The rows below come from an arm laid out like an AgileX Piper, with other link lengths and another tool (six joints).
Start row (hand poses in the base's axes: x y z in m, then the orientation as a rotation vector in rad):
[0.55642, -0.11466, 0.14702, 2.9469, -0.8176, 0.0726]
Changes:
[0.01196, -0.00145, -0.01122, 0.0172, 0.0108, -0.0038]
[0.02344, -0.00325, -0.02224, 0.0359, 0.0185, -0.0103]
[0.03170, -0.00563, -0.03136, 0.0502, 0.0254, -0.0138]
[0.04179, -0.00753, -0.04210, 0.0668, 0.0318, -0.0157]
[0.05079, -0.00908, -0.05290, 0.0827, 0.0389, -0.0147]
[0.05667, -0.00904, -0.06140, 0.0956, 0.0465, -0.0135]
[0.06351, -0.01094, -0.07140, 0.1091, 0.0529, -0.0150]
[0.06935, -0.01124, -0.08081, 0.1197, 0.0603, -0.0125]
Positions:
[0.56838, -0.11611, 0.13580, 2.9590, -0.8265, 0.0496]
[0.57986, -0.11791, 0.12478, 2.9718, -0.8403, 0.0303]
[0.58812, -0.12029, 0.11566, 2.9819, -0.8486, 0.0139]
[0.59821, -0.12219, 0.10492, 2.9949, -0.8552, -0.0026]
[0.60721, -0.12374, 0.09412, 3.0082, -0.8571, -0.0199]
[0.61309, -0.12370, 0.08562, 3.0187, -0.8578, -0.0368]
[0.61993, -0.12560, 0.07562, -3.0131, 0.8585, 0.0521]
[0.62577, -0.12590, 0.06621, -3.0060, 0.8520, 0.0674]

